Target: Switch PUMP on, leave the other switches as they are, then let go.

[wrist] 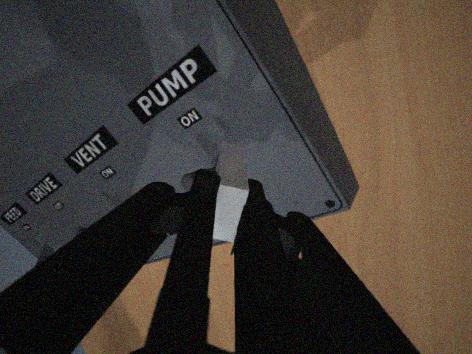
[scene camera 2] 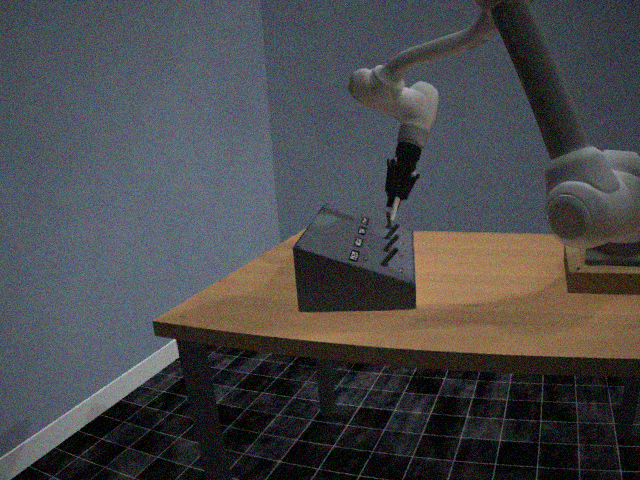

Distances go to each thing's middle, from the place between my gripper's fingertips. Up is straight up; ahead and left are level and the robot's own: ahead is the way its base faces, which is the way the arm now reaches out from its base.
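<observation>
There is the dark sloped switch box (scene camera 2: 339, 267), which I find 210 mm to the left of my hand and 30 mm below it.
</observation>
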